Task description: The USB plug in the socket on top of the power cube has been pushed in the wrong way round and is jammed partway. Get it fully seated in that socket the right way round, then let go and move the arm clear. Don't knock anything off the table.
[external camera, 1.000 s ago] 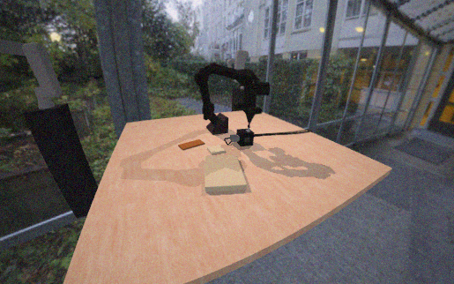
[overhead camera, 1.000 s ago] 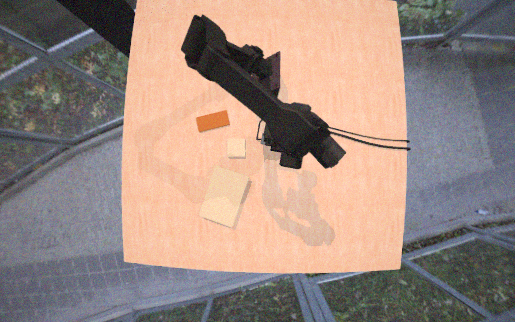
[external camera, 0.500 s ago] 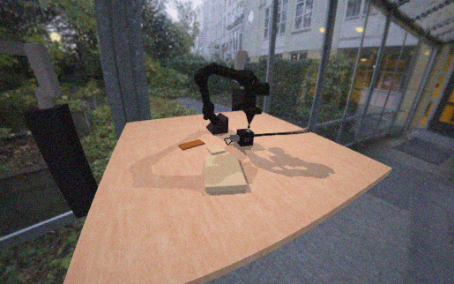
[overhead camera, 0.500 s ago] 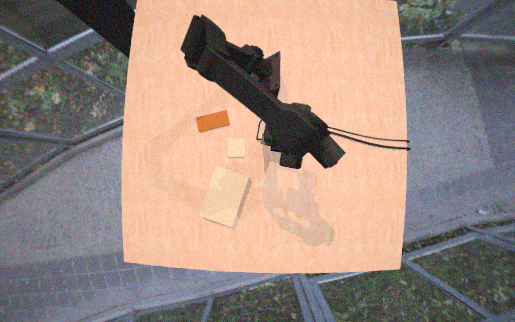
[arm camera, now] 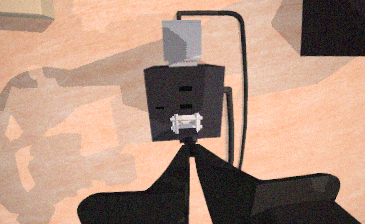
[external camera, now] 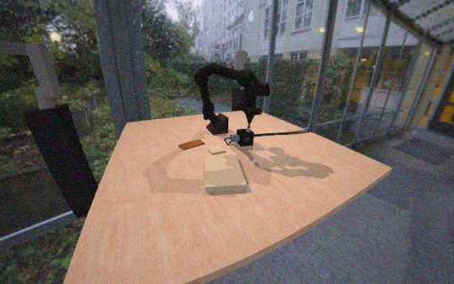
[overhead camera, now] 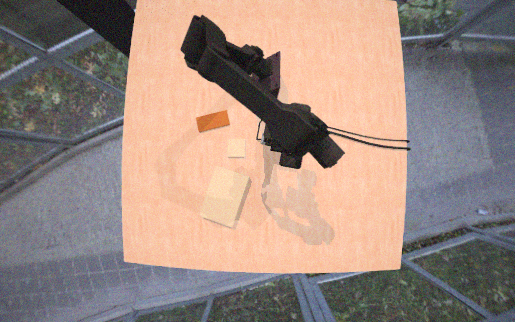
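Right now my gripper tip is 5 cm above the USB socket. Also, from my gripper tip: small pale block: 21 cm to the right, 11 cm below; then dark USB plug: 2 cm below; then orange tile: 30 cm to the right, 12 cm below, 12 cm behind.
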